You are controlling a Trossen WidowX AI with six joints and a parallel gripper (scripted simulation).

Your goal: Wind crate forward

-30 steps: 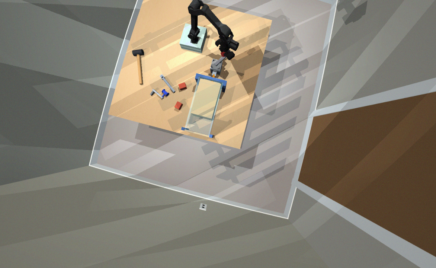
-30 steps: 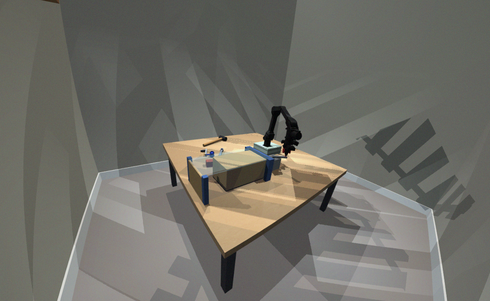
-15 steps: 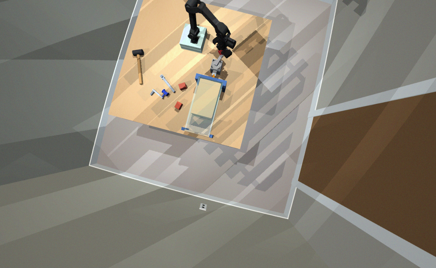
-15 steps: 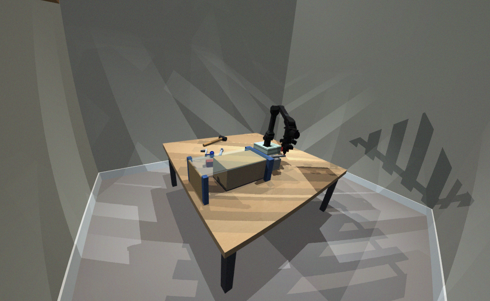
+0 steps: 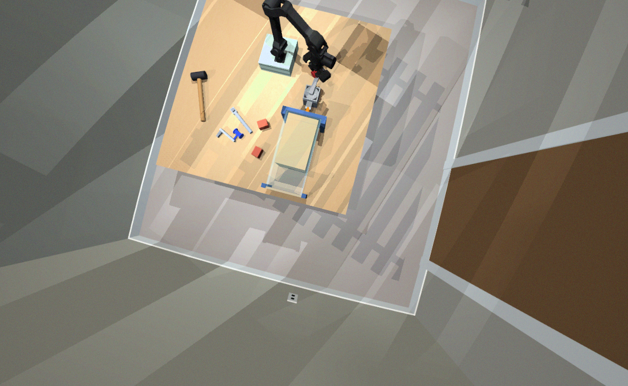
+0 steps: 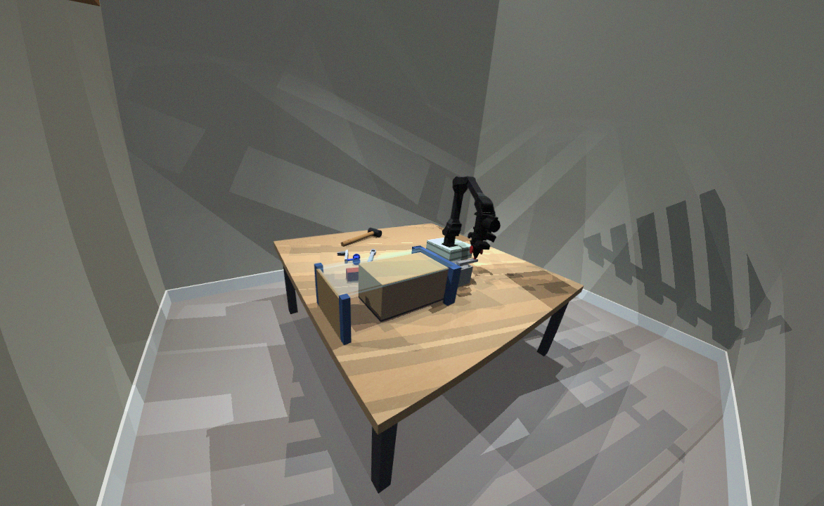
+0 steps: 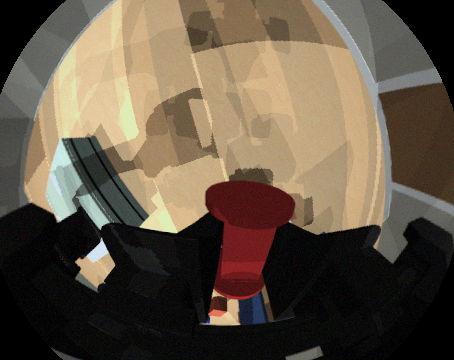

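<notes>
The red knob is 20 mm above my gripper tip. Round my gripper tip: orange strap: 170 mm ahead, 10 mm to the right, 50 mm below; winch handle: 40 mm ahead, 10 mm below; grey winch: 80 mm ahead, 20 mm to the right, 80 mm below.
</notes>
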